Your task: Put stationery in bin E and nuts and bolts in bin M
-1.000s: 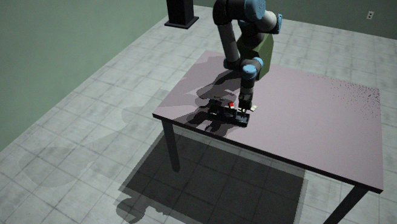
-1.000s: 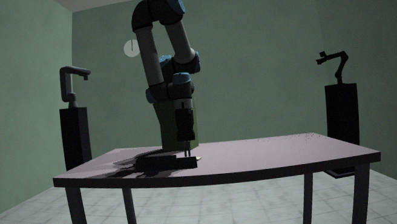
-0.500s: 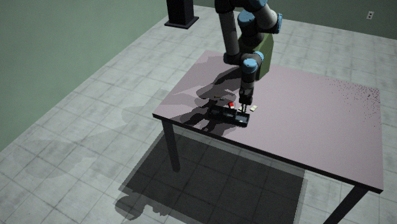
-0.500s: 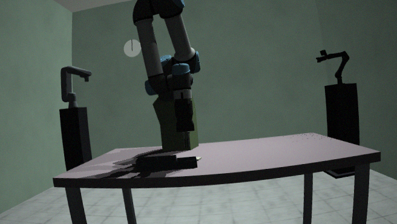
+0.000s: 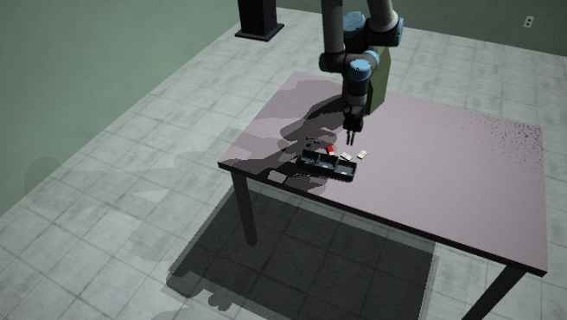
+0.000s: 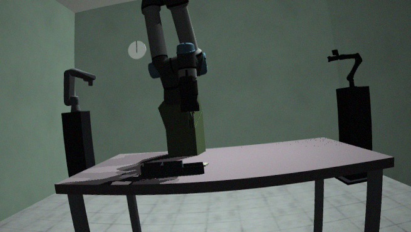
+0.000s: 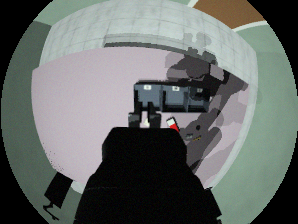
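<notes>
Now: the red item 100 mm behind my hand, 110 mm to the right of it and 190 mm below it. Round my hand: yellow thing (160 mm behind, 240 mm to the right, 190 mm below); then small grey object (150 mm behind, 190 mm to the right, 190 mm below).
</notes>
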